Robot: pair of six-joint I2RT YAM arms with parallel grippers.
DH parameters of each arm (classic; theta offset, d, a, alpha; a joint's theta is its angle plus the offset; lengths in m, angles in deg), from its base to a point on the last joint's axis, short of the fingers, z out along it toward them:
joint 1: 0 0.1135 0.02 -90
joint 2: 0 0 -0.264 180
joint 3: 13.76 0 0.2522 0
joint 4: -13.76 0 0.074 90
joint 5: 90 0 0 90
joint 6: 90 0.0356 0 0
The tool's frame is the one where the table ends.
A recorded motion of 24 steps. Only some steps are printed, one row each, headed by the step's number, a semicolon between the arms.
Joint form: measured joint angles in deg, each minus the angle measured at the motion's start. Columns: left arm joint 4, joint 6, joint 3, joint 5, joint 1, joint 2; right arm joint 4, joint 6, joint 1, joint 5, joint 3, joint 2.
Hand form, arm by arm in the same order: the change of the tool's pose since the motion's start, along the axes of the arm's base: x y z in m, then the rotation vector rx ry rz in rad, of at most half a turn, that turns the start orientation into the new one. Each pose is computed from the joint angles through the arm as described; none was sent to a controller.
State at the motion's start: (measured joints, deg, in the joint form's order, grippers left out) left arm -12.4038 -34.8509 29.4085 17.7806 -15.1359 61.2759; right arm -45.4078 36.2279 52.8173 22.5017 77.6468 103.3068
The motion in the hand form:
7: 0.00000 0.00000 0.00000 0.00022 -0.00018 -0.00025; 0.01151 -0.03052 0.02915 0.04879 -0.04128 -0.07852
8: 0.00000 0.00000 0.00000 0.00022 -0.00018 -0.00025; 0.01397 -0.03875 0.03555 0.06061 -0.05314 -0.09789
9: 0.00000 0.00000 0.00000 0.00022 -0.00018 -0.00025; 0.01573 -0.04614 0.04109 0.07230 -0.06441 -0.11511
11: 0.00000 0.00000 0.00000 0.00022 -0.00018 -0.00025; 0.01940 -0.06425 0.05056 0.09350 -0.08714 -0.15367
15: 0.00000 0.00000 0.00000 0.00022 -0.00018 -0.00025; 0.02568 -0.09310 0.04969 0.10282 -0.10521 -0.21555
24: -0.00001 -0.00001 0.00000 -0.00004 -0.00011 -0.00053; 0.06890 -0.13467 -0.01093 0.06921 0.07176 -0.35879
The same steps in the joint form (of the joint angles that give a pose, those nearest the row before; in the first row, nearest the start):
7: 0.00 0.02 0.00 0.00 0.00 0.00; -1.38 -0.09 -4.57 0.02 -0.50 -5.57
8: 0.00 0.02 0.00 0.00 0.00 0.00; -1.49 -0.22 -5.79 0.02 -0.79 -6.97
9: 0.00 0.02 0.00 0.00 0.00 0.00; -1.49 -0.31 -6.86 0.00 -1.12 -8.26
11: 0.00 0.02 0.00 0.00 0.00 0.00; -1.16 -0.77 -9.53 -0.15 -2.38 -11.15
15: 0.00 0.02 0.00 0.00 0.00 0.00; 0.85 -1.86 -14.16 -0.52 -6.25 -14.51
24: 0.00 0.02 0.00 0.02 0.00 0.00; 3.74 -2.62 -25.16 -6.84 -9.51 -6.05

